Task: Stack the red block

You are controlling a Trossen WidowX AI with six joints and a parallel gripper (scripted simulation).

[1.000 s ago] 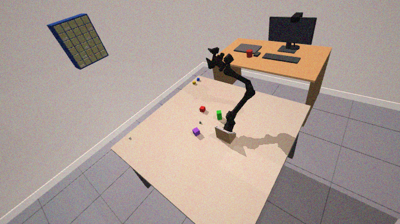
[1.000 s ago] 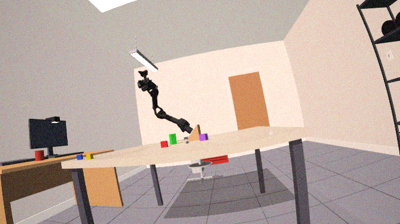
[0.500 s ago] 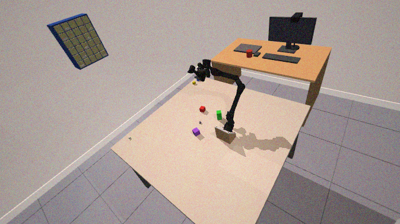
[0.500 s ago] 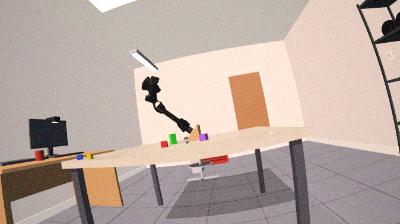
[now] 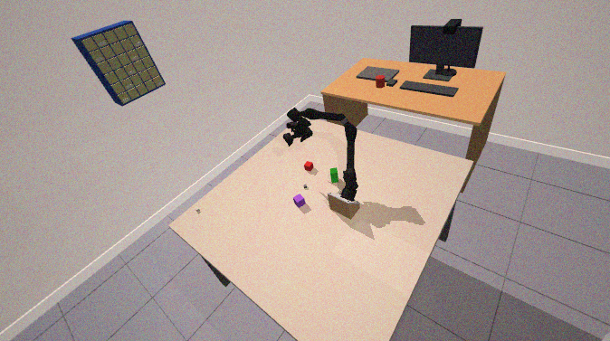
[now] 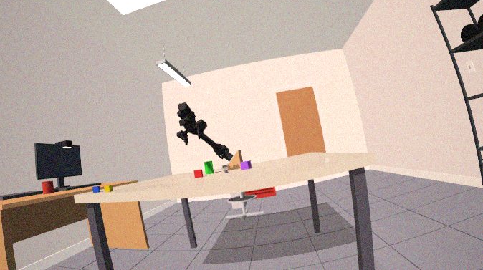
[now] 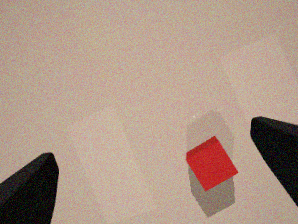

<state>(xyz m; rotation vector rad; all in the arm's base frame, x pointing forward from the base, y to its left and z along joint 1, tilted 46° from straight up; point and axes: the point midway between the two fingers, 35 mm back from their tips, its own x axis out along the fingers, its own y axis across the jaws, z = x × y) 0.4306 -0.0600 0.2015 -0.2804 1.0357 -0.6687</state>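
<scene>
The red block lies 180 mm below my gripper tip, 60 mm behind it and 10 mm to the right of it. From my gripper tip the other things lie so: blue block (470 mm to the right, 280 mm ahead, 180 mm below); yellow block (390 mm to the right, 290 mm ahead, 180 mm below); purple block (270 mm to the left, 170 mm below, 160 mm behind).
</scene>
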